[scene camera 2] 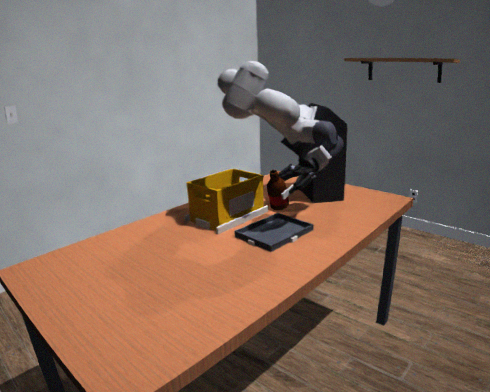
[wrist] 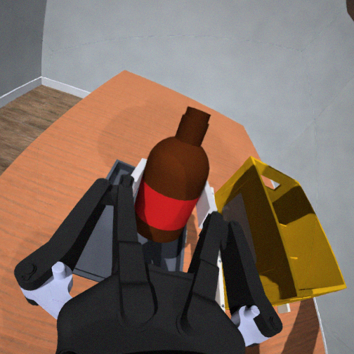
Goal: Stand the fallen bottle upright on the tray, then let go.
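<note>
A brown bottle with a red label (scene camera 2: 278,194) (wrist: 167,207) stands nearly upright, tilted slightly, neck up, in the scene view. My gripper (scene camera 2: 281,187) (wrist: 172,178) is shut on the bottle, with its light pads on both sides around the label. The dark tray (scene camera 2: 289,232) (wrist: 100,241) lies flat on the table. In the scene view, the bottle's base shows just behind the tray's far corner, on the robot's side. Whether the base touches the table or hangs above it cannot be told. In the wrist view, the bottle and fingers hide part of the tray.
A yellow crate (scene camera 2: 203,206) (wrist: 320,245) stands on the wooden table (scene camera 2: 165,290) (wrist: 30,200), to the left of the bottle in the scene view. A low white strip (scene camera 2: 242,220) runs between crate and tray. The dark robot mount (scene camera 2: 330,175) stands close behind the gripper.
</note>
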